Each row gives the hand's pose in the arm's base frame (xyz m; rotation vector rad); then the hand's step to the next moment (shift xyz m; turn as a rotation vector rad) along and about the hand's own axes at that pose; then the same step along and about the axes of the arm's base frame.
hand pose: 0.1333 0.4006 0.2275 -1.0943 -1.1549 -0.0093
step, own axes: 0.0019 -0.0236 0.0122 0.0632 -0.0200 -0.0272
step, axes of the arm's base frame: -0.0201 -0.0028 0.0173 0.0385 0.0027 0.0603
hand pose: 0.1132 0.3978 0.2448 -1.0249 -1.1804 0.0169
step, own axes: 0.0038 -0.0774 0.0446 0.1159 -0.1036 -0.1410
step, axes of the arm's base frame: -0.0695 -0.0136 0.0545 0.1080 -0.0925 0.1544
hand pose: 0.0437 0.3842 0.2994 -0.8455 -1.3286 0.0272
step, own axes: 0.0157 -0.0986 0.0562 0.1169 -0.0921 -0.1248
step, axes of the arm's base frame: -0.0866 -0.0333 0.0672 0.0995 -0.0754 0.1488
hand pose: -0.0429 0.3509 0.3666 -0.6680 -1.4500 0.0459
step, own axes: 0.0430 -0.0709 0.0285 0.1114 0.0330 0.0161
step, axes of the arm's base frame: -0.0452 -0.0290 0.0693 0.0142 0.0800 0.0846
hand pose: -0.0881 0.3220 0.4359 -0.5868 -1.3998 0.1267
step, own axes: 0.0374 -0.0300 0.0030 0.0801 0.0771 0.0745
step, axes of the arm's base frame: -0.0034 -0.0089 0.0471 -0.0359 0.1226 0.0398
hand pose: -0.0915 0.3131 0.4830 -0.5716 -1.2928 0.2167
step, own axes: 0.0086 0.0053 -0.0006 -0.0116 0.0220 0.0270
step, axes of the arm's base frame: 0.0038 0.0083 0.0044 -0.0253 0.0207 -0.0168
